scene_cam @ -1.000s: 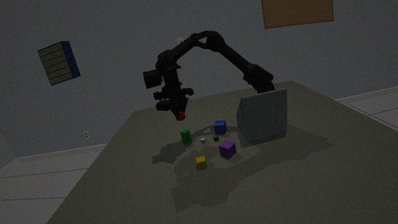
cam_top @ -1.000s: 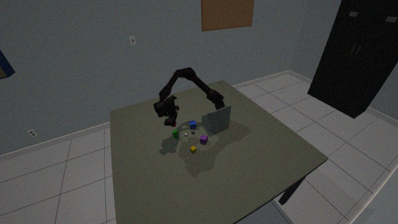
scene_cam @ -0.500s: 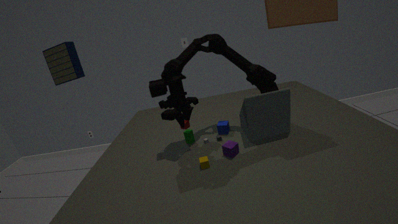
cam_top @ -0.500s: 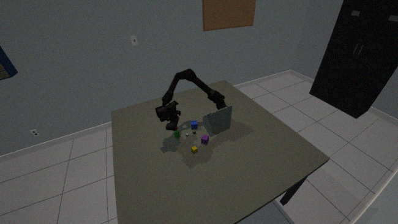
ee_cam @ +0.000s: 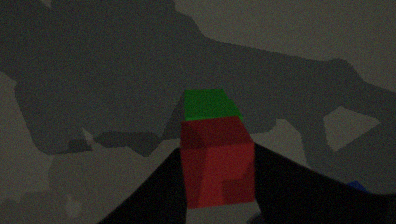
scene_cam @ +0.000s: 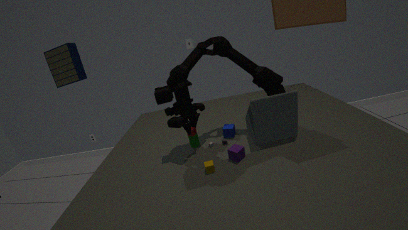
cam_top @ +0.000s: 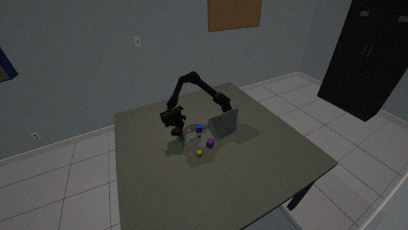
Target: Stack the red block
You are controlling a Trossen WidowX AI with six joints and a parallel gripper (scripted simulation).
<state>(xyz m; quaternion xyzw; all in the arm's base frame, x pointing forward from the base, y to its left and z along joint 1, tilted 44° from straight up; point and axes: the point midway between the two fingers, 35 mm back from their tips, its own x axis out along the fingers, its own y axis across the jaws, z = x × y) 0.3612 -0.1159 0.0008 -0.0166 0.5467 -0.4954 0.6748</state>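
Now: gripper tip 1 cm below the red block. From my gripper tip the other things lie so: yellow cube 19 cm to the left, 5 cm below, 3 cm behind; then purple cube 16 cm to the left, 14 cm behind, 5 cm below; then blue cube 16 cm behind, 4 cm below, 1 cm to the right.
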